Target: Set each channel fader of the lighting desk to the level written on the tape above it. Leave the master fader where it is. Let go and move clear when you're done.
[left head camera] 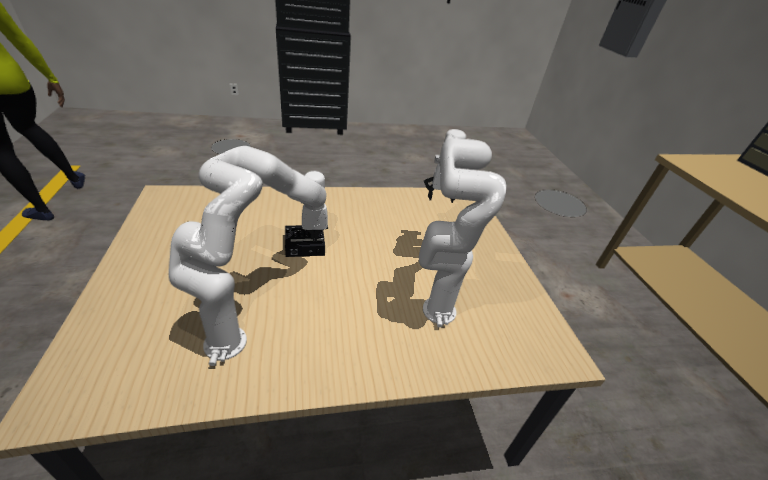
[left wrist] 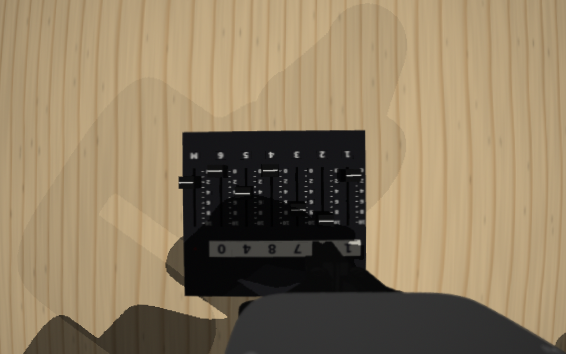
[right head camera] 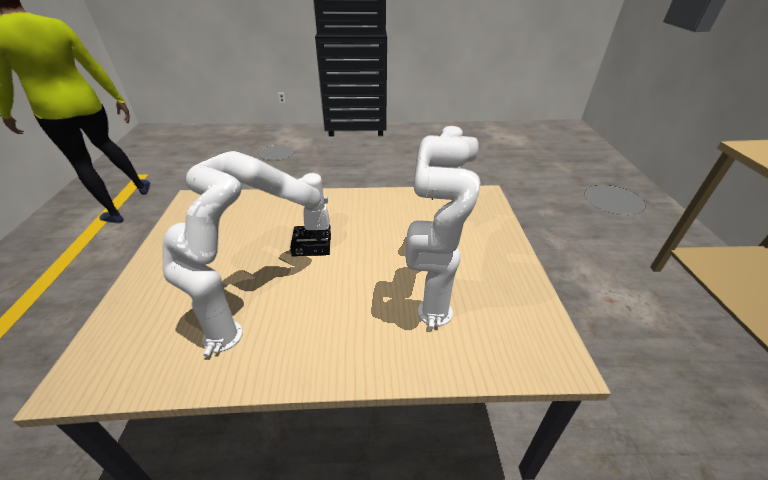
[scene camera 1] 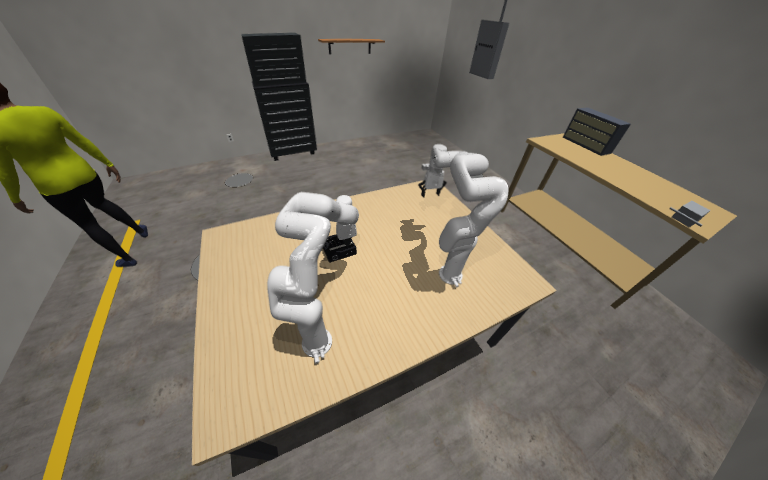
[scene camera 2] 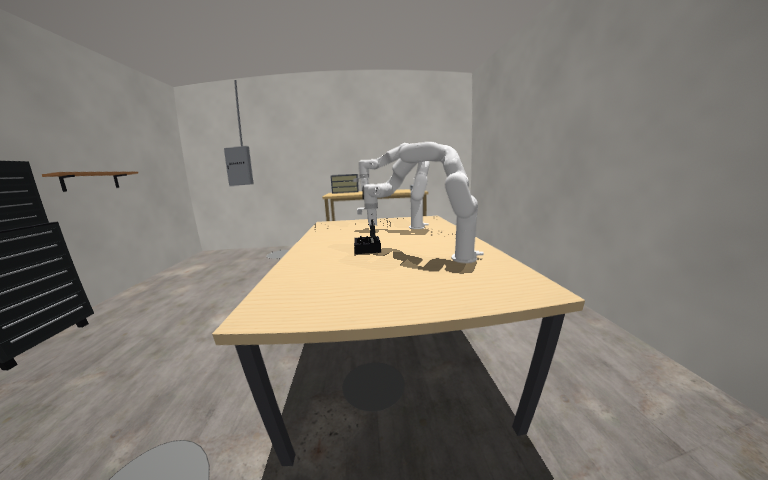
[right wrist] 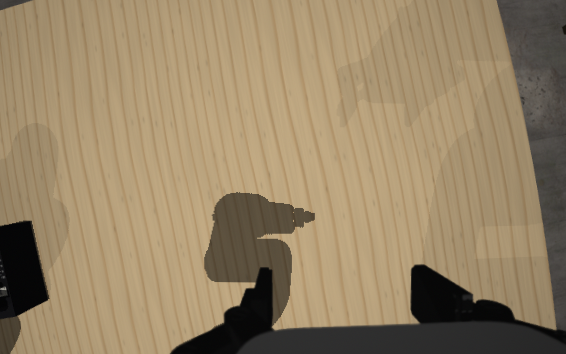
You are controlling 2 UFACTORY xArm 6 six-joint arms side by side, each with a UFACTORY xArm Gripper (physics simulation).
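Seen in the pictures: left gripper, between the fingertips: (left head camera: 314, 239) (left wrist: 321, 258) (right head camera: 319, 239) (scene camera 1: 347, 244) (scene camera 2: 372, 237); right gripper, between the fingertips: (left head camera: 440, 200) (right head camera: 443, 199) (scene camera 1: 430, 195) (right wrist: 341, 290); left arm's base, origin of its link: (left head camera: 225, 343) (right head camera: 223, 336) (scene camera 1: 317, 342) (scene camera 2: 464, 258); right arm's base, origin of its link: (left head camera: 439, 311) (right head camera: 435, 312) (scene camera 1: 450, 274) (scene camera 2: 416, 227).
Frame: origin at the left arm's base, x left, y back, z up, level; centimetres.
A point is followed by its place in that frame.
Observation:
The black lighting desk (left head camera: 304, 249) {x -21.4, y -42.3, z 4.0 cm} (right head camera: 311, 249) {x -22.4, y -42.5, z 3.7 cm} (scene camera 1: 341, 252) {x -21.1, y -42.5, z 5.1 cm} (scene camera 2: 367, 247) {x -13.0, y -48.9, z 3.7 cm} (left wrist: 275, 140) {x -20.4, y -55.9, z 5.5 cm} (right wrist: 30, 270) {x -29.0, y -49.3, z 1.9 cm} stands on the table. In the left wrist view the tape (left wrist: 260, 249) {x -20.0, y -46.4, z 5.5 cm} reads 1, then 7, 8, 4, 0 for channels 3 to 6; channel 2's number is hidden. Fader 1 (left wrist: 353, 175) {x -26.9, y -53.5, z 6.8 cm} is near 1, fader 2 (left wrist: 326, 220) {x -25.1, y -49.8, z 6.8 cm} near 10, fader 3 (left wrist: 298, 209) {x -22.9, y -50.4, z 6.8 cm} between 7 and 8, fader 4 (left wrist: 270, 170) {x -20.3, y -53.3, z 6.8 cm} at 0, fader 5 (left wrist: 243, 192) {x -18.4, y -51.3, z 6.8 cm} near 4, fader 6 (left wrist: 215, 171) {x -16.0, y -52.8, z 6.8 cm} at 0, master fader (left wrist: 186, 182) {x -13.8, y -51.7, z 6.8 cm} near 2. My left gripper (left wrist: 321, 258) {x -25.3, y -46.3, z 5.9 cm} is shut over the tape by channel 2. My right gripper (right wrist: 341, 290) {x -76.9, y -53.3, z 23.7 cm} (scene camera 1: 431, 195) {x -76.9, y -53.3, z 23.7 cm} is open, above the table.
The wooden table (left head camera: 339, 350) {x -36.1, y 3.3, z 0.0 cm} (scene camera 1: 368, 350) {x -19.4, y 10.1, z 0.0 cm} carries both arms. A person in a yellow top (right head camera: 50, 67) (scene camera 1: 45, 147) stands on the floor at the left. A second table (scene camera 1: 640, 175) with a drawer box (scene camera 1: 594, 131) is at the right. A dark drawer cabinet (left head camera: 314, 73) stands behind.

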